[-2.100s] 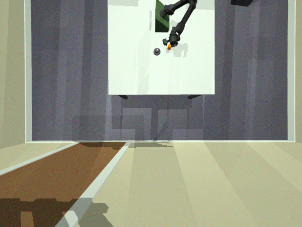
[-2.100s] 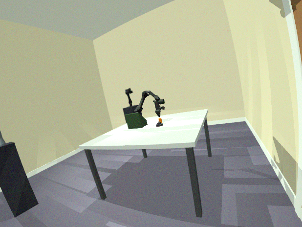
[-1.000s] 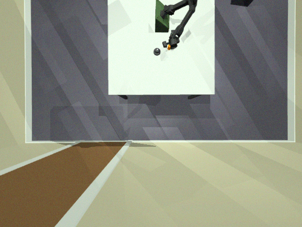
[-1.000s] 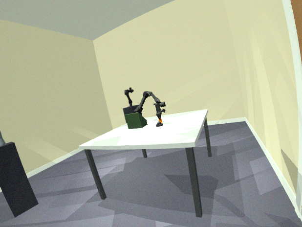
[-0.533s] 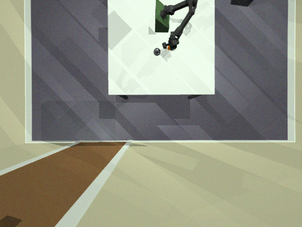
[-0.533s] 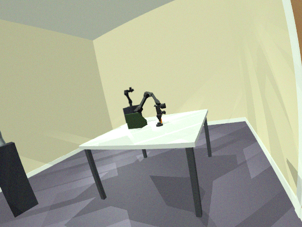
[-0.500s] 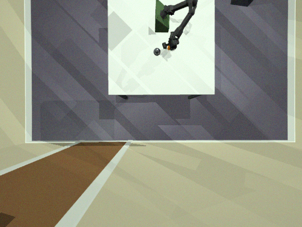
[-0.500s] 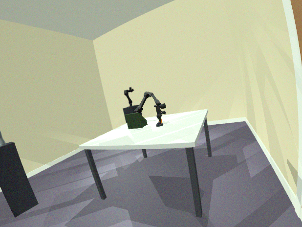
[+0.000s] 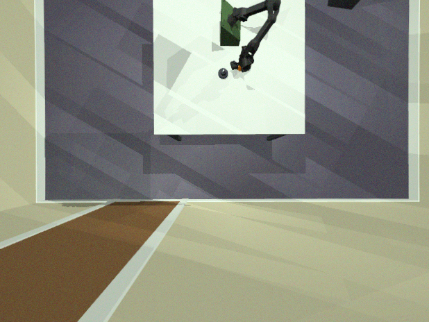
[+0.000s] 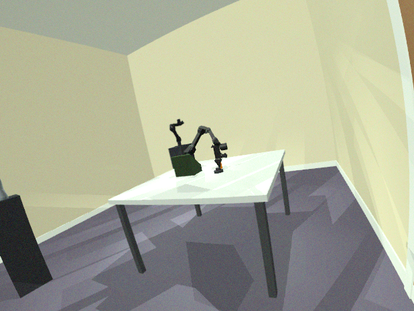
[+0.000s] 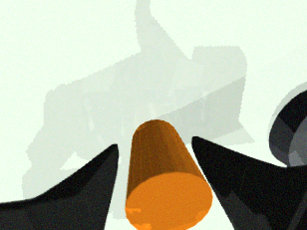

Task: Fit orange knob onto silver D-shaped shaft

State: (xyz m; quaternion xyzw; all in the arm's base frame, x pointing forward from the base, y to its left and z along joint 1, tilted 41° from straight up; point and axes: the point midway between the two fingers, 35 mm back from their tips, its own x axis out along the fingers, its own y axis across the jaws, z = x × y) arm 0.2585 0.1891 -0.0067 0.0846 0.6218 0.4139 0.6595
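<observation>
The pedestal is 14 cm to the right of my gripper tip, 7 cm ahead of it and 2 cm above it. From my gripper tip the other things lie so: orange knob (3 cm above).
</observation>
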